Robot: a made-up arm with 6 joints.
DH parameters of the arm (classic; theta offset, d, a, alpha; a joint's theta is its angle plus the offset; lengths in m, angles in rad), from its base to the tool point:
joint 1: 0 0.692 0.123 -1.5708
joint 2: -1.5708 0 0.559 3.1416
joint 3: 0 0 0.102 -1.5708
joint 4: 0 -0.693 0 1.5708
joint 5: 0 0 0 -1.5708
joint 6: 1.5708 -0.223 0 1.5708
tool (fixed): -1.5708 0 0 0
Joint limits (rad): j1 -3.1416..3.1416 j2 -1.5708..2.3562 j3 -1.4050..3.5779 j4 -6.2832..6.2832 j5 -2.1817..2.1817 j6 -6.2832..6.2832
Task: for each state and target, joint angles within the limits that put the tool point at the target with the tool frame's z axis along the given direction. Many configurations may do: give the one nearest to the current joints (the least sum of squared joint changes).
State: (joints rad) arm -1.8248 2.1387 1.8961 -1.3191 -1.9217 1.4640
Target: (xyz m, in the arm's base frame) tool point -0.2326 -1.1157 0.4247 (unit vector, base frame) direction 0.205 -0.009 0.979
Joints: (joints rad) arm -1.9333 2.2367 2.2653 -1.3492 -2.1817 1.6150
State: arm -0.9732 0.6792 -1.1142 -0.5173 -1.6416 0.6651
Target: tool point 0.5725 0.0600 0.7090 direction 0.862 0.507 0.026
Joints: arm -0.1819 0.0952 -0.7966 -0.8318 -1.7375 1.0919
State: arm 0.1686 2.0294 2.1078 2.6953 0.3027 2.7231
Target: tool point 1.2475 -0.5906 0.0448 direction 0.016 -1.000 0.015
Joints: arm -0.4985 2.2786 1.9451 2.4727 0.5967 2.5299
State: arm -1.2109 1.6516 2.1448 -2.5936 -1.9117 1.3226
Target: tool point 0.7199 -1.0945 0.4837 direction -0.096 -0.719 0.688
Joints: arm -1.1294 2.0273 1.7569 -2.1289 -1.8211 1.1416
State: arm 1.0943 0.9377 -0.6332 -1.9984 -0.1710 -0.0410
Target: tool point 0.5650 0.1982 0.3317 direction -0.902 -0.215 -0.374
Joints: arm 0.2735 0.3807 -1.0715 -2.5662 -0.3203 -0.5890
